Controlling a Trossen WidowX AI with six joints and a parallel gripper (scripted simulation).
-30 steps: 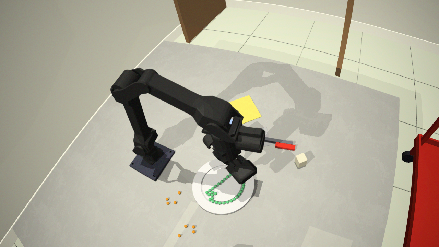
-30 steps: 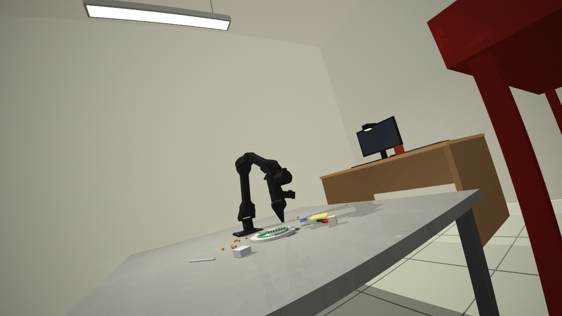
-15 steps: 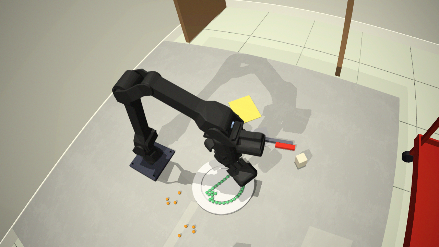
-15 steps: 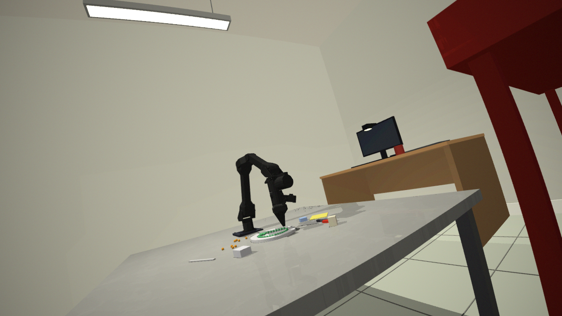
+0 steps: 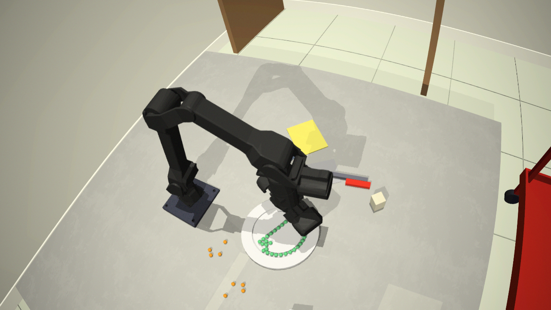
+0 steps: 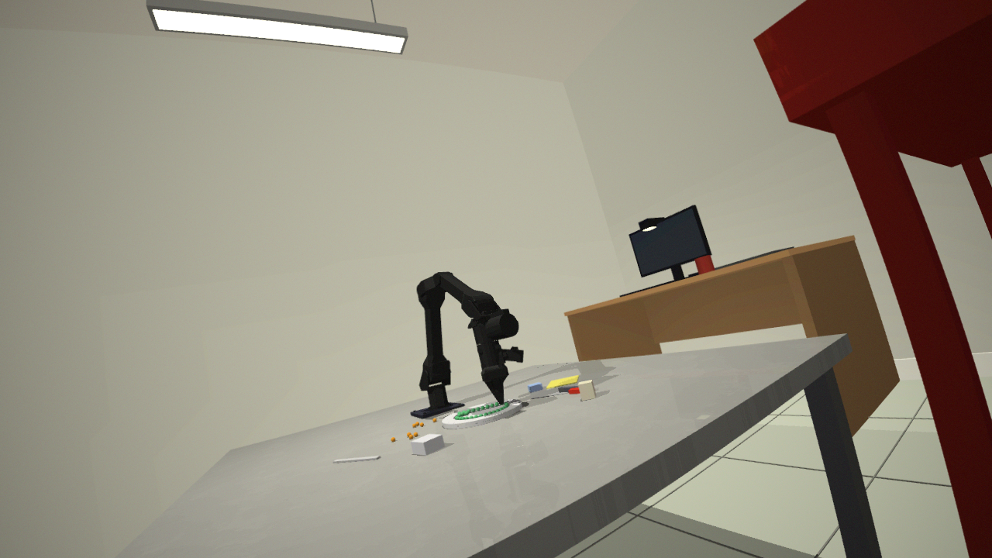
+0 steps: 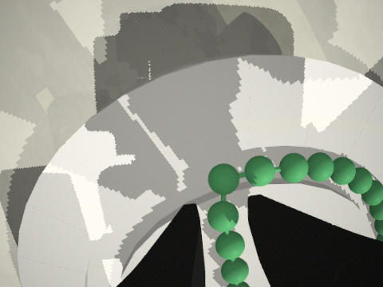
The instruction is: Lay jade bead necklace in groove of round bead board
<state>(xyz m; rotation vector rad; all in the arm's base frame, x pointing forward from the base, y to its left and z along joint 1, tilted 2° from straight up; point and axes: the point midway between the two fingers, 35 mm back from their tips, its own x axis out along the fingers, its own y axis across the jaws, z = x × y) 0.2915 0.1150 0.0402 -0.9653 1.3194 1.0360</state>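
My gripper tip is now 50 mm to the left of the inner disc and 10 mm above it. Also, from my gripper tip: grey sheet (150 mm to the left, 20 mm below, 20 mm behind); red bar (180 mm to the left, 70 mm ahead, 10 mm below); bead board (50 mm to the right, 10 mm below).
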